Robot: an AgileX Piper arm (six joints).
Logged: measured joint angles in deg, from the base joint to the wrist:
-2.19, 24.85, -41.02, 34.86, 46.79, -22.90
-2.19, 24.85, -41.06, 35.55, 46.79, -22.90
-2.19, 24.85, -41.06, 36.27, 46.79, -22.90
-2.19, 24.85, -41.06, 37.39, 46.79, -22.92
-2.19, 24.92, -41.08, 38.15, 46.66, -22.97
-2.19, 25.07, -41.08, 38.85, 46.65, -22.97
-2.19, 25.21, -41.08, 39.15, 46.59, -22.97
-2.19, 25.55, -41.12, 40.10, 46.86, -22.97
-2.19, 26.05, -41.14, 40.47, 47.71, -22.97
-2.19, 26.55, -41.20, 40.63, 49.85, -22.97
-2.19, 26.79, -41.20, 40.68, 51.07, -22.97
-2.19, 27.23, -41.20, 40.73, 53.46, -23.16
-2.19, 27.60, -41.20, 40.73, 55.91, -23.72
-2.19, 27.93, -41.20, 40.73, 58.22, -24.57
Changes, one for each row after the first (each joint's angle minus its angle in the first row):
0.00, 0.00, -0.04, 0.69, 0.00, 0.00
0.00, 0.00, -0.04, 1.41, 0.00, 0.00
0.00, 0.00, -0.04, 2.53, 0.00, -0.02
0.00, 0.07, -0.06, 3.29, -0.13, -0.07
0.00, 0.22, -0.06, 3.99, -0.14, -0.07
0.00, 0.36, -0.06, 4.29, -0.20, -0.07
0.00, 0.70, -0.10, 5.24, 0.07, -0.07
0.00, 1.20, -0.12, 5.61, 0.92, -0.07
0.00, 1.70, -0.18, 5.77, 3.06, -0.07
0.00, 1.94, -0.18, 5.82, 4.28, -0.07
0.00, 2.38, -0.18, 5.87, 6.67, -0.26
0.00, 2.75, -0.18, 5.87, 9.12, -0.82
0.00, 3.08, -0.18, 5.87, 11.43, -1.67

